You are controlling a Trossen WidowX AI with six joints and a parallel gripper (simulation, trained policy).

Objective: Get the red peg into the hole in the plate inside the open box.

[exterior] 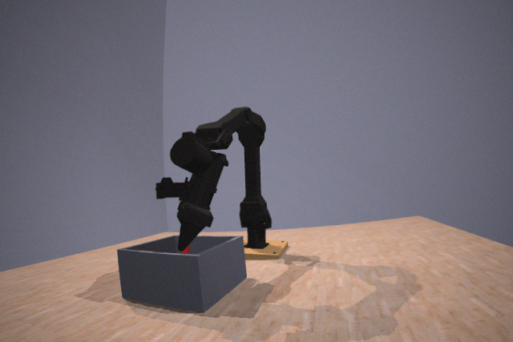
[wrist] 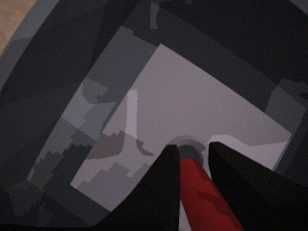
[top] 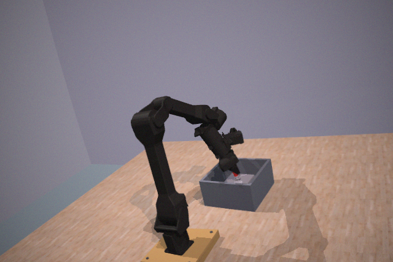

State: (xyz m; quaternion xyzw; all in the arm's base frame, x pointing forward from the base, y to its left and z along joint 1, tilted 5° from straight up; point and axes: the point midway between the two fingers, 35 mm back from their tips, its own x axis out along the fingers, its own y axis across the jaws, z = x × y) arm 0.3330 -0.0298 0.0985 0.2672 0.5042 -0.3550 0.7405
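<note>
The red peg is 30 mm above my gripper tip, 10 mm to the left of it and 10 mm behind it. Round my gripper tip: plate (40 mm below, 10 mm to the left, 10 mm behind); grey box (60 mm below, 10 mm to the left, 10 mm behind).
</note>
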